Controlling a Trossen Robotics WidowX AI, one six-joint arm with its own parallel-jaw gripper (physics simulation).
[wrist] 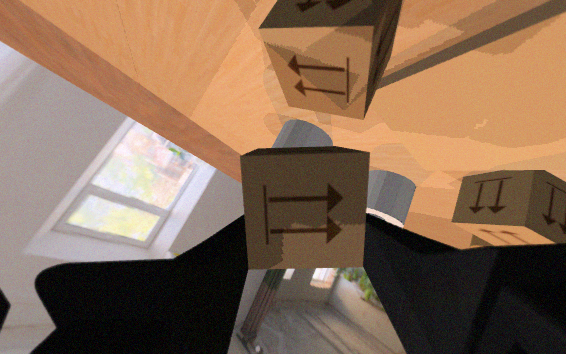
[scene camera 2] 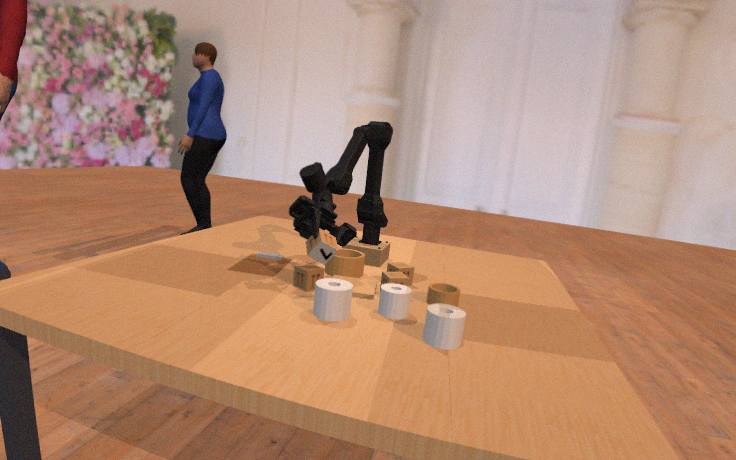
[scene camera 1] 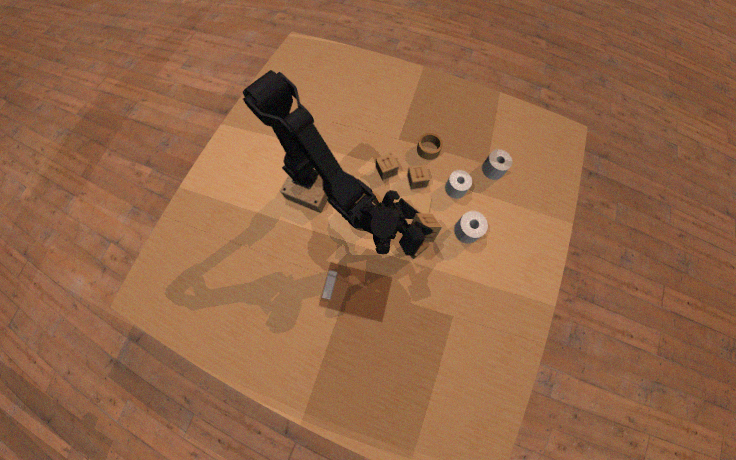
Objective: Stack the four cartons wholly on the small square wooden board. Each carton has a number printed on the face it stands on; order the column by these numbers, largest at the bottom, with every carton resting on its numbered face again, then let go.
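Frame: origin at the arm's base, x ahead, y left, z up, level; metres.
Seen in the pictures: gripper, fingertip midpoint: (wrist: 300, 216) (scene camera 2: 325, 243) (scene camera 1: 427, 224); arm's base, link origin: (scene camera 2: 370, 242) (scene camera 1: 305, 177).
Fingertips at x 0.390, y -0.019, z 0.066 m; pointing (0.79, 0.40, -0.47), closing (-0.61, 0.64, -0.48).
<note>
Pixels of each thing's top centre, then the offset from my fingertips to it. "pt": a spot on its surface instead.
- brown carton, top centre: (wrist: 264, 271) (scene camera 2: 323, 228) (scene camera 1: 428, 222) 0.001 m back, 0.008 m right, 0.035 m up
- second carton, top centre: (wrist: 316, 79) (scene camera 2: 309, 267) (scene camera 1: 416, 242) 0.004 m back, 0.037 m right, 0.069 m down
- small board, top centre: (wrist: 488, 124) (scene camera 2: 352, 284) (scene camera 1: 409, 209) 0.061 m back, 0.064 m left, 0.111 m down
- large ring, top centre: (scene camera 2: 345, 253) (scene camera 1: 364, 206) 0.184 m back, 0.000 m left, 0.064 m down
- smaller ring, top centre: (scene camera 2: 444, 287) (scene camera 1: 430, 142) 0.081 m back, 0.298 m left, 0.082 m down
- brown panel, top centre: (scene camera 1: 355, 291) (scene camera 2: 262, 260) 0.109 m back, 0.228 m right, 0.111 m down
- grey bar, surface spot: (scene camera 1: 329, 285) pt 0.185 m back, 0.244 m right, 0.111 m down
My gripper (scene camera 1: 416, 225) (scene camera 2: 327, 237) (wrist: 300, 216) is shut on a brown carton (scene camera 1: 428, 220) (scene camera 2: 313, 250) (wrist: 305, 210) and holds it tilted above the table. Its white face (scene camera 2: 324, 253), with a dark angular mark, points toward scene camera 2. A second carton (scene camera 1: 423, 247) (scene camera 2: 308, 277) (wrist: 320, 70) stands on the table below, partly hidden by the gripper in scene camera 1. Two more cartons (scene camera 1: 386, 165) (scene camera 1: 418, 176) stand close together; one shows in the wrist view (wrist: 492, 200). The small board (scene camera 2: 364, 291) lies behind the white rolls.
White rolls (scene camera 1: 471, 226) (scene camera 1: 458, 184) (scene camera 1: 497, 164) (scene camera 2: 332, 301) (scene camera 2: 394, 302) (scene camera 2: 443, 328) stand near the board. A large ring (scene camera 2: 347, 266) stands near the arm's base; a smaller ring (scene camera 1: 429, 153) (scene camera 2: 443, 297) is beyond the two cartons. A brown panel (scene camera 1: 360, 306) carries a grey bar (scene camera 1: 329, 285).
</note>
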